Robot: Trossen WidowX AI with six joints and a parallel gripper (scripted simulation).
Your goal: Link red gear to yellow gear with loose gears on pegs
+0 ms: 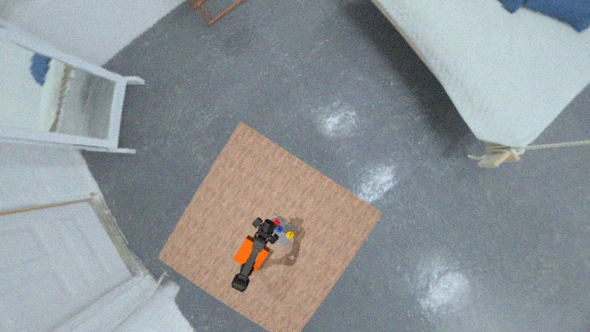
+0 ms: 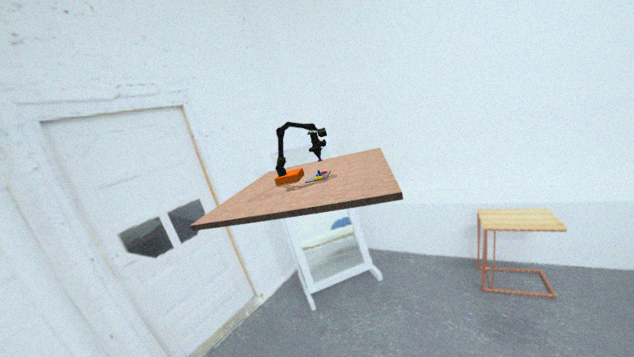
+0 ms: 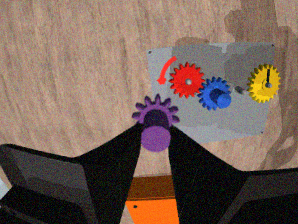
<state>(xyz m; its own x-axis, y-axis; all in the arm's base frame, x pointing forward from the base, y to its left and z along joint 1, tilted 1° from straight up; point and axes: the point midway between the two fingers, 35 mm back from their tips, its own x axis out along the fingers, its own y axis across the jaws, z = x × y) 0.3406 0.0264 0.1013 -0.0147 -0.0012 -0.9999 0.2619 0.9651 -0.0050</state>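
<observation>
Now: the blue gear 2 cm behind my gripper tip, 9 cm to the right of it and 11 cm below it. From my gripper tip the other things lie so: yellow gear (1 cm behind, 18 cm to the right, 11 cm below); purple gear (1 cm below); red arrow (3 cm ahead, 2 cm to the right, 12 cm below).
</observation>
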